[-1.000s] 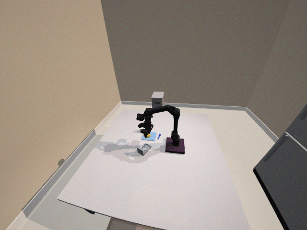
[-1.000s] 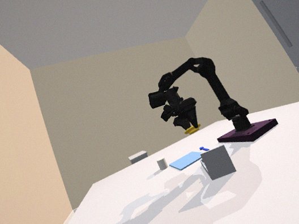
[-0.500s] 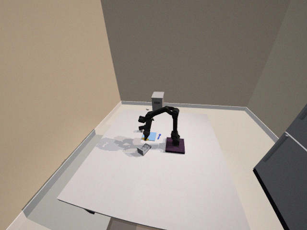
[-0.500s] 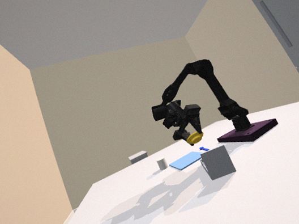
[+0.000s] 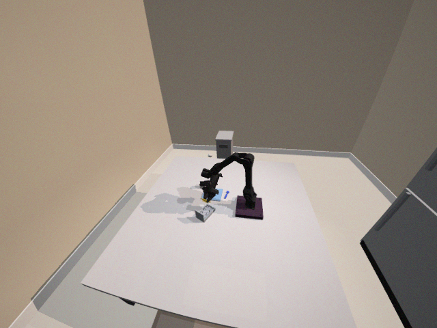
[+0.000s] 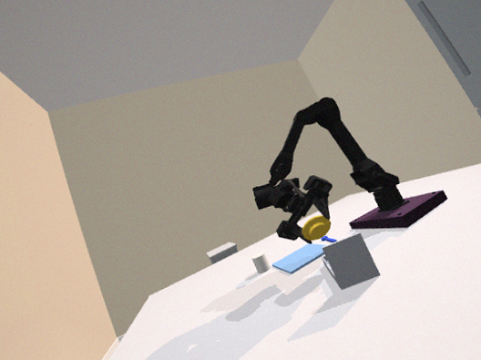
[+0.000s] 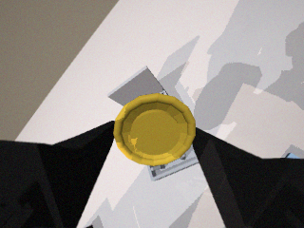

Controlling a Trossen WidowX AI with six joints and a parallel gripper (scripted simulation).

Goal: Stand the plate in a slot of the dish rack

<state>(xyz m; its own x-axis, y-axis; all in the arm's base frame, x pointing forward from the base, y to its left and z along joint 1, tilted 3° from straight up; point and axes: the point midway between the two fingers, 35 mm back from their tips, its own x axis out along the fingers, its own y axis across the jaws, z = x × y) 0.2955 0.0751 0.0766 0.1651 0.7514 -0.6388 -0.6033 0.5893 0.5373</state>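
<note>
Now: gripper tip 10 mm past the grey dish rack, 30 mm to the right of it and 60 mm above it. The rest, counted from my gripper tip: yellow plate: 10 mm to the right; blue spoon: 100 mm behind, 190 mm to the right, 80 mm below; white cup: 120 mm ahead, 220 mm to the right, 60 mm below.
</note>
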